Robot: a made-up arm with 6 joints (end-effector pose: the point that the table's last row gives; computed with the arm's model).
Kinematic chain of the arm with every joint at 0, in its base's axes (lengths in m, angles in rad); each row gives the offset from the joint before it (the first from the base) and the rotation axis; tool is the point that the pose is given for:
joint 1: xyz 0 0 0.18 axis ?
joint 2: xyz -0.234 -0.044 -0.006 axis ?
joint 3: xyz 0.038 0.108 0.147 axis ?
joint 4: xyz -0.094 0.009 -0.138 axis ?
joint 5: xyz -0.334 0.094 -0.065 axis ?
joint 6: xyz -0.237 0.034 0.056 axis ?
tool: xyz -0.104 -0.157 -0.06
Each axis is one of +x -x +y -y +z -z.
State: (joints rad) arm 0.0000 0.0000 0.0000 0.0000 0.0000 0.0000
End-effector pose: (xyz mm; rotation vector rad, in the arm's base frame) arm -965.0 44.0 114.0 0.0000 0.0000 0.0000
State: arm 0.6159 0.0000 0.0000 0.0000 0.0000 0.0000
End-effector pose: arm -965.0 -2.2 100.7 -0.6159 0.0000 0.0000
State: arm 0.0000 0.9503 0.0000 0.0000 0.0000 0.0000
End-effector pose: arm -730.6 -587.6 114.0 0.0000 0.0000 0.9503
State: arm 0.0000 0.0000 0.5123 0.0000 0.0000 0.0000
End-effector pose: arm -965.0 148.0 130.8 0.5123 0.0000 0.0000
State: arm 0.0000 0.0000 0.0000 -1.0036 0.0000 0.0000
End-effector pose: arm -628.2 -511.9 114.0 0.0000 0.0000 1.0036
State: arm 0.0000 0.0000 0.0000 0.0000 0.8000 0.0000
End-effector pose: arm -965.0 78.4 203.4 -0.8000 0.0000 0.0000
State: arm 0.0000 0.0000 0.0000 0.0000 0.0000 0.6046
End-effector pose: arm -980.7 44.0 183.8 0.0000 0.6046 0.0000
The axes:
joint 1: -x
joint 2: +z
joint 3: +x
joint 4: -z
joint 5: -x
joint 6: +y

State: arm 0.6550 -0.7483 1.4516 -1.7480 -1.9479 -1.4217
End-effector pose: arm -114.8 -21.2 -351.0 2.2214 -0.3118 0.4129
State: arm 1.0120 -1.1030 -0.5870 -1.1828 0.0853 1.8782
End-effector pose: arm -676.4 381.1 378.3 -0.7869 2.0711 -1.4621
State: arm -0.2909 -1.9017 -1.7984 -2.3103 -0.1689 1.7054
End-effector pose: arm -228.9 -607.9 575.2 -0.6289 -2.3170 -1.4413
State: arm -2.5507 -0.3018 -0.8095 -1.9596 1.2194 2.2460
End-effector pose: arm -371.5 -28.8 -457.1 -0.0157 0.4230 0.5779
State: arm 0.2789 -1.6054 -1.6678 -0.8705 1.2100 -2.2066
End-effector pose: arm -167.3 462.7 519.6 -0.3958 0.1406 1.2547
